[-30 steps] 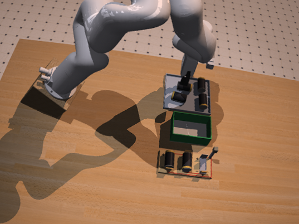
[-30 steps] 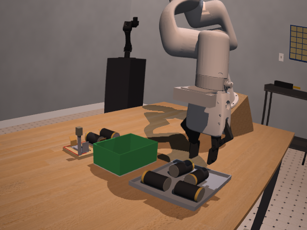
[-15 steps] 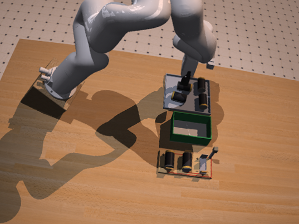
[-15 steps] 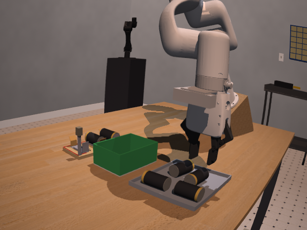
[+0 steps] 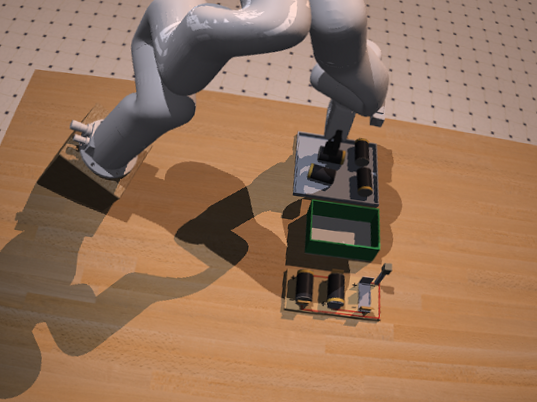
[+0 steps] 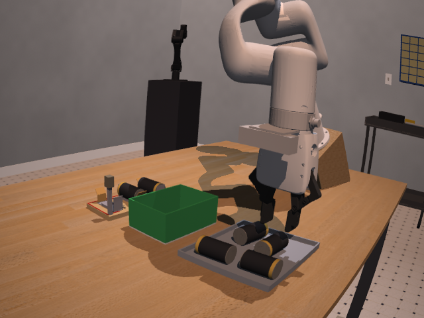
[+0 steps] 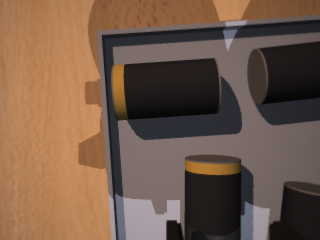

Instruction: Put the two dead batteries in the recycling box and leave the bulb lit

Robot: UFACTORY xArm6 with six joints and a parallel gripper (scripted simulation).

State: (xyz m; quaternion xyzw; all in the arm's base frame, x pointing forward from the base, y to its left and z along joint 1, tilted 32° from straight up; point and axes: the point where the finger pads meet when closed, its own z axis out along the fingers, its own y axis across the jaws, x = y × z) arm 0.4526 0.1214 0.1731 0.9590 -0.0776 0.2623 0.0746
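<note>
The grey tray lies 20 mm ahead of my hand, 30 mm to the right of it and 70 mm below it. The rest, counted from my hand: green recycling box 10 mm ahead, 210 mm to the right, 60 mm below.
</note>
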